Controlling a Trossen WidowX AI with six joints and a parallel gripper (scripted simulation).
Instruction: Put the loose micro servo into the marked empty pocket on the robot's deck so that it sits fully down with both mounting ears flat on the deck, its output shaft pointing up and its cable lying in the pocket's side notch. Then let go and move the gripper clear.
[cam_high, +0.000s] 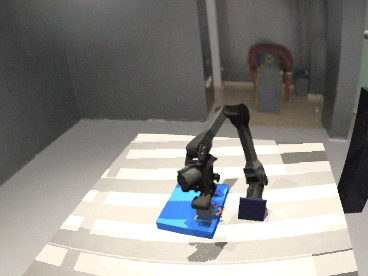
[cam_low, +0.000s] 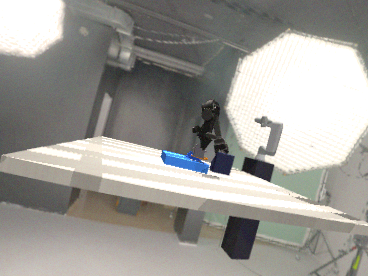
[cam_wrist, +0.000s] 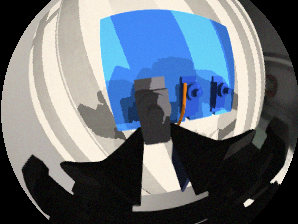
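My gripper tip is now 11 cm short of the blue robot deck, 9 cm to the left of it and 9 cm above it.
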